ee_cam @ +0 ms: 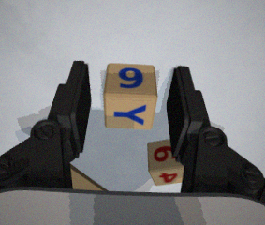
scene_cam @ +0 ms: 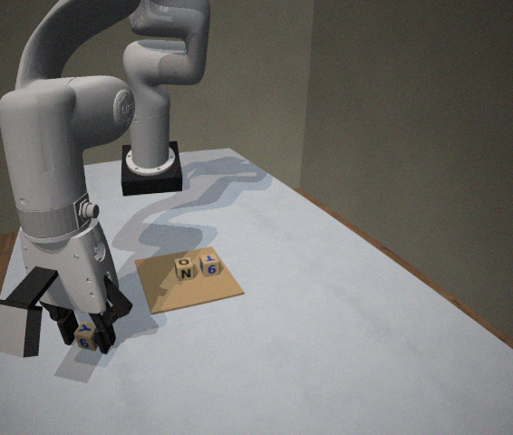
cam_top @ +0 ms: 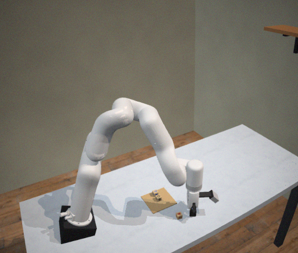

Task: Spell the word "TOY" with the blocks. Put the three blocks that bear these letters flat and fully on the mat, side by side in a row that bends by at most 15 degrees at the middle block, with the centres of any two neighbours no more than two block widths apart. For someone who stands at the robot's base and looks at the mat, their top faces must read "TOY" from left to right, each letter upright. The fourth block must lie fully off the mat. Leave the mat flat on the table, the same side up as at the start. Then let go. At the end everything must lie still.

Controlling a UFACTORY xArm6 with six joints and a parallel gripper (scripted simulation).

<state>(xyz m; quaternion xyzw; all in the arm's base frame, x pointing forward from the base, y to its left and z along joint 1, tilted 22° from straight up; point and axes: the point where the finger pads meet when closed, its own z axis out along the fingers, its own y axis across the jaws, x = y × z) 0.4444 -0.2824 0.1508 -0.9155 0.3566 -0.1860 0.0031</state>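
My hand is 10 mm above the Y block. Round my hand: tan mat 180 mm to the left, 60 mm behind, 20 mm below.
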